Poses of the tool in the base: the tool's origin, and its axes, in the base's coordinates. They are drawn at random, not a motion.
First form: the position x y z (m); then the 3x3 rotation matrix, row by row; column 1 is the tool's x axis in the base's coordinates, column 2 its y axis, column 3 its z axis. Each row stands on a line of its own.
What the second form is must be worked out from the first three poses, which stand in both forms.
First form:
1:
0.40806 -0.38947 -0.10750
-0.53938 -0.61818 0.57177
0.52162 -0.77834 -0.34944
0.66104 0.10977 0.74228
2:
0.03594 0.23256 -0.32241
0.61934 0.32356 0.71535
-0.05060 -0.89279 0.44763
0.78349 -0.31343 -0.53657
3:
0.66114 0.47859 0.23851
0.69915 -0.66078 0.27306
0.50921 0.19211 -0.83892
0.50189 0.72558 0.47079
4:
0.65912 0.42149 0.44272
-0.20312 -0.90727 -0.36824
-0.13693 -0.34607 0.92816
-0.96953 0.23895 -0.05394
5:
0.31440 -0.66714 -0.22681
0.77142 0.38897 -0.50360
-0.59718 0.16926 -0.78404
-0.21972 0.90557 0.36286
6:
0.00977 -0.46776 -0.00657
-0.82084 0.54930 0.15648
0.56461 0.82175 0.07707
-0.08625 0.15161 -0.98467
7:
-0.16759 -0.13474 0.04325
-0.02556 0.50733 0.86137
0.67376 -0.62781 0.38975
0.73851 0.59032 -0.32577
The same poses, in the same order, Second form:
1:
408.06 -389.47 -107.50
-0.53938 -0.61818 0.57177
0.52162 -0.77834 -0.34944
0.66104 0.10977 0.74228

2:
35.94 232.56 -322.41
0.61934 0.32356 0.71535
-0.05060 -0.89279 0.44763
0.78349 -0.31343 -0.53657

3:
661.14 478.59 238.51
0.69915 -0.66078 0.27306
0.50921 0.19211 -0.83892
0.50189 0.72558 0.47079

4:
659.12 421.49 442.72
-0.20312 -0.90727 -0.36824
-0.13693 -0.34607 0.92816
-0.96953 0.23895 -0.05394

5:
314.40 -667.14 -226.81
0.77142 0.38897 -0.50360
-0.59718 0.16926 -0.78404
-0.21972 0.90557 0.36286

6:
9.77 -467.76 -6.57
-0.82084 0.54930 0.15648
0.56461 0.82175 0.07707
-0.08625 0.15161 -0.98467

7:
-167.59 -134.74 43.25
-0.02556 0.50733 0.86137
0.67376 -0.62781 0.38975
0.73851 0.59032 -0.32577

